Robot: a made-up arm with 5 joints.
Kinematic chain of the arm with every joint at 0, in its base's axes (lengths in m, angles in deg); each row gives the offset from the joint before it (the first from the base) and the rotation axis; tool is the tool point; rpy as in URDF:
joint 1: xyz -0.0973 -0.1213 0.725 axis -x
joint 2: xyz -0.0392 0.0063 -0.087 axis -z
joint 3: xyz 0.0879 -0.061 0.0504 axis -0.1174 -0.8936 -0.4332
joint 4: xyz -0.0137 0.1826 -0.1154 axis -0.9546 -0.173 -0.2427
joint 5: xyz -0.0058 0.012 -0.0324 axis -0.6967 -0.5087 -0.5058
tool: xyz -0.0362 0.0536 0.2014 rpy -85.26 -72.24 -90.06
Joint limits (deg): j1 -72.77..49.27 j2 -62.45..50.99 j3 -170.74..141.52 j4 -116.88..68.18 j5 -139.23..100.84
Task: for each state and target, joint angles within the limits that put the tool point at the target. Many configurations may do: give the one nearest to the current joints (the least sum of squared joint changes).
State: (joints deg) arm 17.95 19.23 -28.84 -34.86 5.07
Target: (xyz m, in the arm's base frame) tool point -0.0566 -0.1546 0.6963
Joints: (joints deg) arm 5.72 16.07 -32.71 -60.54 -13.01
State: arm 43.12 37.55 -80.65 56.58 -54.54
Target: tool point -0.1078 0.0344 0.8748
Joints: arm -9.85 3.88 -93.49 53.70 -39.66
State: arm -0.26 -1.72 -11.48 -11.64 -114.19
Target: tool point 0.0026 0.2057 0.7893
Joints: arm -54.05 -34.95 -4.45 -24.36 -131.18
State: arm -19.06 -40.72 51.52 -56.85 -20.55
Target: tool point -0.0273 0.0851 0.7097
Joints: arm -32.61 -62.45 5.85 -64.41 -51.50
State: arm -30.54 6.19 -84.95 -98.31 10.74
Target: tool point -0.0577 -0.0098 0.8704
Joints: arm 0.81 -12.41 -90.13 -60.09 50.91
